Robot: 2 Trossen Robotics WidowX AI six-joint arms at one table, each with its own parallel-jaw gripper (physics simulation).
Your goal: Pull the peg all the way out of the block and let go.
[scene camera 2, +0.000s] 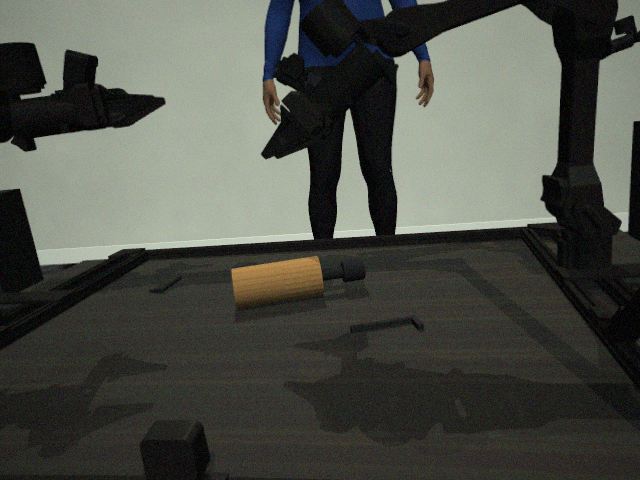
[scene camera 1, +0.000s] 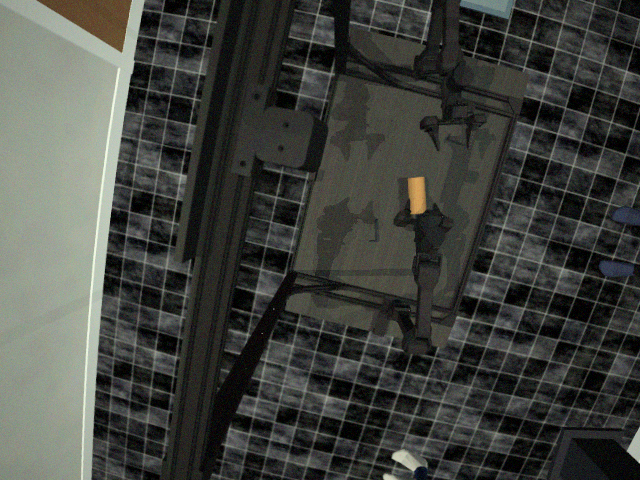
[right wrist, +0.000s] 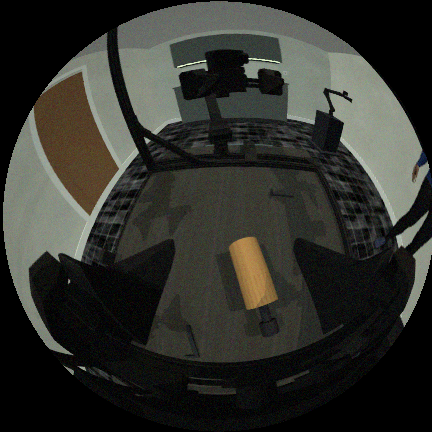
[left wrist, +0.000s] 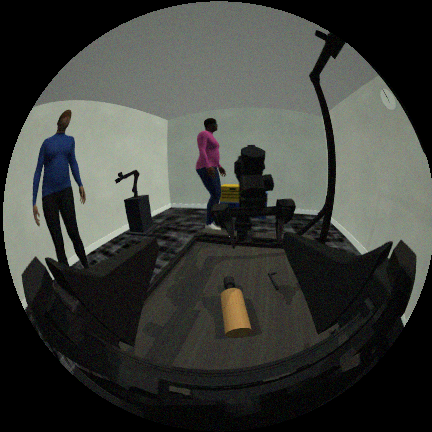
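Where they show: left gripper, fingertip midpoint: [scene camera 2: 160,99] [scene camera 1: 453,150] [right wrist: 253,76] [left wrist: 220,241]; right gripper, fingertip midpoint: [scene camera 2: 269,156] [scene camera 1: 421,201] [right wrist: 236,245] [left wrist: 256,246]; left arm's base, origin of the base link: [scene camera 1: 421,70] [right wrist: 221,152]; right arm's base, origin of the base link: [scene camera 2: 585,267] [scene camera 1: 394,307] [left wrist: 241,238].
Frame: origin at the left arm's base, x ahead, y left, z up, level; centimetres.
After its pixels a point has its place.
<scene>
The block, an orange wooden cylinder [scene camera 1: 416,194] {x 48.7, y -4.8, z 4.5 cm} [scene camera 2: 277,283] {x 49.1, y -7.1, z 2.2 cm} [left wrist: 235,312] {x 46.9, y -3.7, z 4.7 cm} [right wrist: 253,272] {x 49.7, y -4.1, z 4.7 cm}, lies on its side on the dark table [scene camera 2: 232,346] {x 41.8, y -19.1, z -1.9 cm}. The peg, dark with a wider round head [scene camera 2: 353,269] {x 62.0, y -5.0, z 2.1 cm} [left wrist: 229,282] {x 60.5, y -3.5, z 2.9 cm} [right wrist: 269,327] {x 61.8, y -3.6, z 3.2 cm}, sticks out of one end of the block; its shaft shows between the block and the head. In scene camera 1 the right arm hides the peg. My left gripper [scene camera 1: 453,147] {x 35.0, y 0.0, z 32.4 cm} [scene camera 2: 161,101] {x 35.0, y 0.0, z 32.4 cm} [left wrist: 220,241] {x 35.0, y 0.0, z 32.4 cm} is open and empty, above the table, beyond the block's plain end. My right gripper [scene camera 1: 421,205] {x 50.5, y -7.5, z 22.4 cm} [scene camera 2: 265,155] {x 50.5, y -7.5, z 22.4 cm} [right wrist: 236,245] {x 50.5, y -7.5, z 22.4 cm} is open and empty, high above the block.
A small dark L-shaped piece [scene camera 1: 376,230] {x 62.9, y -20.5, z -1.1 cm} [scene camera 2: 385,324] {x 63.2, y -20.7, z -1.4 cm} [left wrist: 274,281] {x 61.9, y -20.5, z -1.0 cm} [right wrist: 191,341] {x 62.9, y -20.3, z -1.1 cm} lies beside the block. Another [scene camera 1: 457,140] {x 28.3, y 13.6, z -1.2 cm} [scene camera 2: 166,284] {x 28.0, y 12.0, z -1.3 cm} [right wrist: 281,194] {x 28.5, y 13.3, z -1.4 cm} lies beyond the block's plain end. Raised dark rails [scene camera 2: 336,242] {x 63.3, y 23.1, z -0.4 cm} edge the table.
</scene>
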